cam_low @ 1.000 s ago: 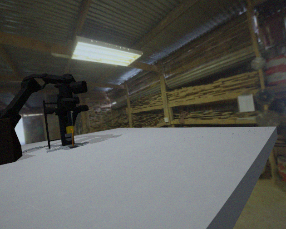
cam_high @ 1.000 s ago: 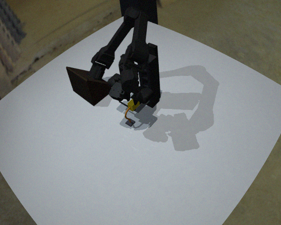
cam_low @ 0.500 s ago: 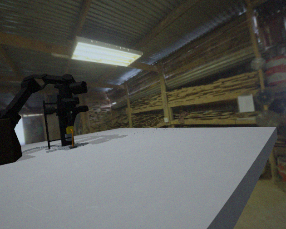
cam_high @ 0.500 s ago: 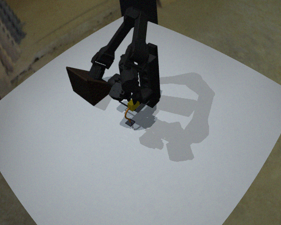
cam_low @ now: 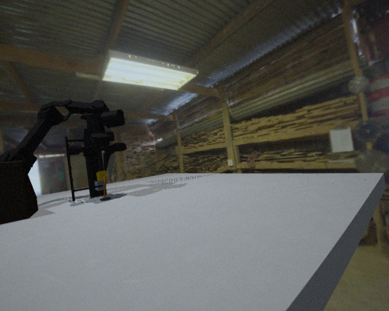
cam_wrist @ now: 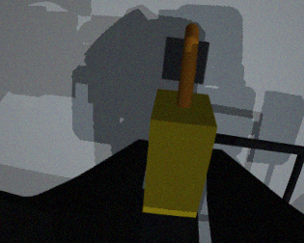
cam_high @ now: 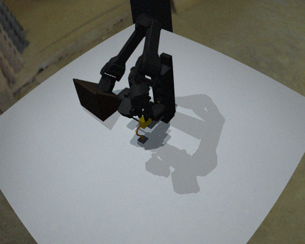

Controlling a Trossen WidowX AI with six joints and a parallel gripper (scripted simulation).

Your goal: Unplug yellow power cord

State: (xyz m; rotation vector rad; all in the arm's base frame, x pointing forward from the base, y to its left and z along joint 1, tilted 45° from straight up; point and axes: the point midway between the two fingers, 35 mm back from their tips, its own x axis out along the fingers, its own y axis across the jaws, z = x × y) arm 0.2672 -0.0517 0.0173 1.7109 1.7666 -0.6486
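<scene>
My gripper tip is now 10 cm above the dark grey block and 2 cm to the left of it.
</scene>
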